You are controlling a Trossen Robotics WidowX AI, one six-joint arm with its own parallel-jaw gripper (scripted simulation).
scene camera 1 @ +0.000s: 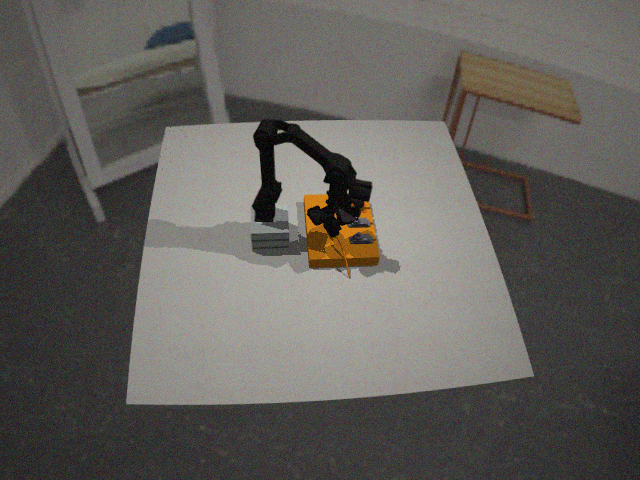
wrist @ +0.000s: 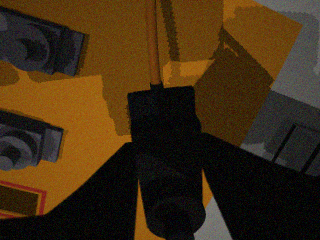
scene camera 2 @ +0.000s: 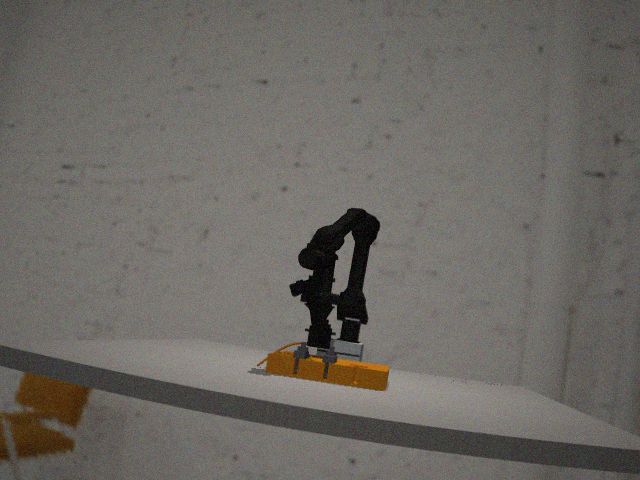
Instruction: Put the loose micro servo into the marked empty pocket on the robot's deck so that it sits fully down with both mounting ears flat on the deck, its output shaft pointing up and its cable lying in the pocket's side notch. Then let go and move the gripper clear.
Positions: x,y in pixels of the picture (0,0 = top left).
Labels:
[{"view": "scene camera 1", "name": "my gripper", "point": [334,224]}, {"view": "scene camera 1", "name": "orange deck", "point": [323,251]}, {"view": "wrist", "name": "my gripper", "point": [166,146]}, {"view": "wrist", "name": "black micro servo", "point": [166,134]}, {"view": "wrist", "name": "orange deck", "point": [232,61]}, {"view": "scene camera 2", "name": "my gripper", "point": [315,329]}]

